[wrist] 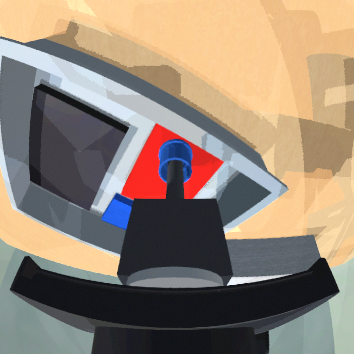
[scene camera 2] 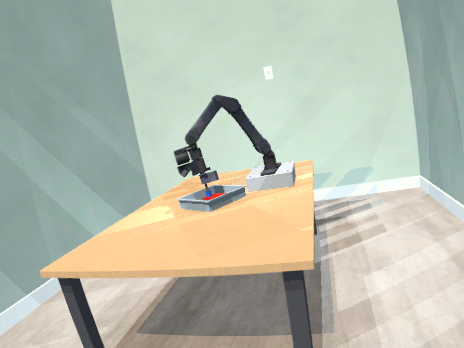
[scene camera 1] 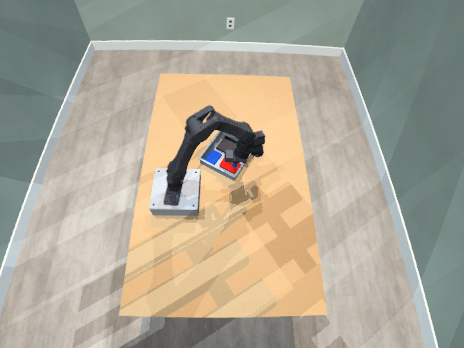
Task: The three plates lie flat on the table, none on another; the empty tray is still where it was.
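Pixels of known places: hand, its tool point: (wrist: 174, 148) (scene camera 2: 210, 198) (scene camera 1: 234, 166); arm's base, origin of its link: (scene camera 2: 271, 169) (scene camera 1: 174, 186).
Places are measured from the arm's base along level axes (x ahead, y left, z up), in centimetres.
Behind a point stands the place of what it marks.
A grey tray (scene camera 1: 224, 173) {x 22.8, y 13.0, z -5.4 cm} (scene camera 2: 195, 204) {x 26.6, y 36.4, z -4.5 cm} (wrist: 105, 88) {x 34.2, y 23.1, z -2.4 cm} stands on the wooden table (scene camera 1: 224, 262) {x 27.5, y -31.8, z -7.4 cm} (scene camera 2: 206, 243) {x 5.8, y 73.0, z -7.4 cm} and holds three flat plates side by side. They are a dark grey plate (scene camera 1: 226, 143) {x 21.9, y 32.7, z -6.1 cm} (wrist: 70, 147) {x 27.1, y 29.0, z -6.1 cm}, a blue plate (scene camera 1: 213, 156) {x 15.8, y 23.2, z -6.1 cm} (wrist: 117, 214) {x 16.7, y 25.2, z -6.1 cm} and a red plate (scene camera 1: 226, 165) {x 23.4, y 18.1, z -5.6 cm} (scene camera 2: 217, 195) {x 22.9, y 20.0, z -5.5 cm} (wrist: 147, 175) {x 25.0, y 21.1, z -5.6 cm}. My suction cup (scene camera 1: 235, 164) {x 27.5, y 18.8, z -6.9 cm} (scene camera 2: 207, 195) (wrist: 175, 154) points down and sits on the red plate near its far edge. The red plate lies low inside the tray. The blue plate is partly hidden by my wrist in the wrist view.
The arm's grey base block (scene camera 1: 187, 190) {x 6.4, y -1.4, z 0.0 cm} (scene camera 2: 273, 181) {x -2.6, y 10.3, z -3.9 cm} stands on the table close beside the tray. The tray's walls rise around the plates. The table's edges drop to a wood floor on every side.
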